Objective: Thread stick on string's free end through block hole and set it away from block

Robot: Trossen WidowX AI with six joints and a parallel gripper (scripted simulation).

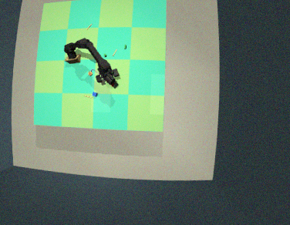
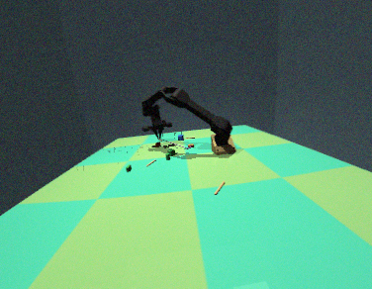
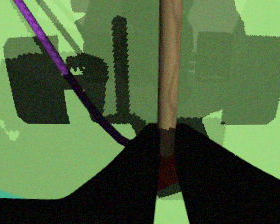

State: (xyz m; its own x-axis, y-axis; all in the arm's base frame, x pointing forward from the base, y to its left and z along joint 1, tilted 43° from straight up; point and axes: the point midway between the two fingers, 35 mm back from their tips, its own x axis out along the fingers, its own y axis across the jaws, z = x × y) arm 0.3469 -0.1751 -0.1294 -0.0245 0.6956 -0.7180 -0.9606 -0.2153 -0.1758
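The small green cylinder lies 23 cm to the left of my gripper tip, 5 cm behind it and 4 cm below it. Round my gripper tip: red piece 5 cm to the right, 5 cm below, 2 cm ahead; then round button 20 cm behind, 7 cm to the left, 5 cm below; then blue cube 15 cm behind, 13 cm to the right, 4 cm below.
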